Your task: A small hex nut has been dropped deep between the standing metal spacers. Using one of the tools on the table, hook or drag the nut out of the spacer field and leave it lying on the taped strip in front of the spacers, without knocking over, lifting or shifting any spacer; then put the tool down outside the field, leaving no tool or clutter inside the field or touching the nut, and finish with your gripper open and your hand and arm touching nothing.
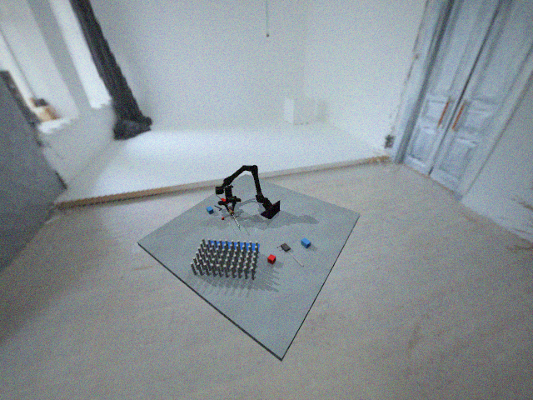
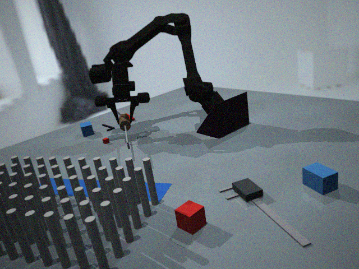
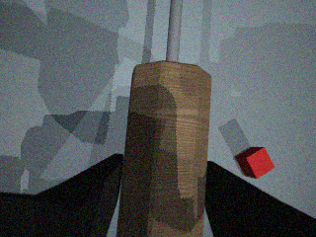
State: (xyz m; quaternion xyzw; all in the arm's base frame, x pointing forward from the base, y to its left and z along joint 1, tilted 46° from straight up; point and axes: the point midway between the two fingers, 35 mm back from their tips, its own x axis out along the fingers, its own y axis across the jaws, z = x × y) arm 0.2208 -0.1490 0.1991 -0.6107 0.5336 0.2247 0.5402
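My gripper tip is 7 cm short of the small red cube, 5 cm above it and 3 cm to the left of it. Round my gripper tip: red-handled tool (27 cm to the right, 12 cm behind, 5 cm below); then L-shaped piece (17 cm to the right, 5 cm below); then blue taped strip (26 cm to the left, 23 cm ahead, 5 cm below).
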